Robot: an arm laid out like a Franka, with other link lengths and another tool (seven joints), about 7 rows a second.
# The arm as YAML. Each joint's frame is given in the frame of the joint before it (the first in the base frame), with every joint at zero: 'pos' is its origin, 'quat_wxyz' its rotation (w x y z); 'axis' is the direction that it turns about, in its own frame. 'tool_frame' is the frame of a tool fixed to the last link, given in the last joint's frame.
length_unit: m
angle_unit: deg
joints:
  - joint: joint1
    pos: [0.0, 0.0, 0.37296]
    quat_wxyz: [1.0, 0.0, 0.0, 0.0]
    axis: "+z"
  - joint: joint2
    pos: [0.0, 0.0, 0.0]
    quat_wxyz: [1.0, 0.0, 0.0, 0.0]
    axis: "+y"
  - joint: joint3
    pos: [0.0, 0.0, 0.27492]
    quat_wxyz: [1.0, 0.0, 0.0, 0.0]
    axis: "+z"
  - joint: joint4
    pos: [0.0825, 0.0, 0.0]
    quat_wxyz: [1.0, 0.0, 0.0, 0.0]
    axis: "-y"
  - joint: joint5
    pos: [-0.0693, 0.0, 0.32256]
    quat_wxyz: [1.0, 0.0, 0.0, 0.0]
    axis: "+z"
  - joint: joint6
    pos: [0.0, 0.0, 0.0]
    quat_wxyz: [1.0, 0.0, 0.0, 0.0]
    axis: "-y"
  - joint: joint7
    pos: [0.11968, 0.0, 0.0]
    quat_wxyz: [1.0, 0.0, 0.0, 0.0]
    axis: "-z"
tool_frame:
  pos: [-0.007, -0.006, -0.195]
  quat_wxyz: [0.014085, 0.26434, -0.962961, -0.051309]
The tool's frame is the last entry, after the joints.
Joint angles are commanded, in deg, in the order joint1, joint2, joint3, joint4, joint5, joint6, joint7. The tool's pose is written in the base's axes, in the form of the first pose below.
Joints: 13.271 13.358 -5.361 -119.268 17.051 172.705 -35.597
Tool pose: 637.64, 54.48, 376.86, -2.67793, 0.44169, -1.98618
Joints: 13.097 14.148 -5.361 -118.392 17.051 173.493 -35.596
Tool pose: 642.53, 52.60, 378.58, -2.66171, 0.44608, -1.98460
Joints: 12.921 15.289 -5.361 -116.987 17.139 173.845 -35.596
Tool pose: 649.00, 51.30, 379.27, -2.65059, 0.45003, -1.98450
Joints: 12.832 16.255 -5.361 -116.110 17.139 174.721 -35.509
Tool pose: 653.77, 50.28, 379.24, -2.63603, 0.45389, -1.98340
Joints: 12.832 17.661 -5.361 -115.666 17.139 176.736 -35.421
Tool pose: 657.88, 49.04, 374.64, -2.61503, 0.45578, -1.98177
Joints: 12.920 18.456 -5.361 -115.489 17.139 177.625 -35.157
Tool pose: 659.43, 49.51, 370.42, -2.61033, 0.45695, -1.98429
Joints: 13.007 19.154 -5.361 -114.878 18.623 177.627 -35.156
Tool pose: 661.43, 48.29, 367.02, -2.62166, 0.47136, -2.00549
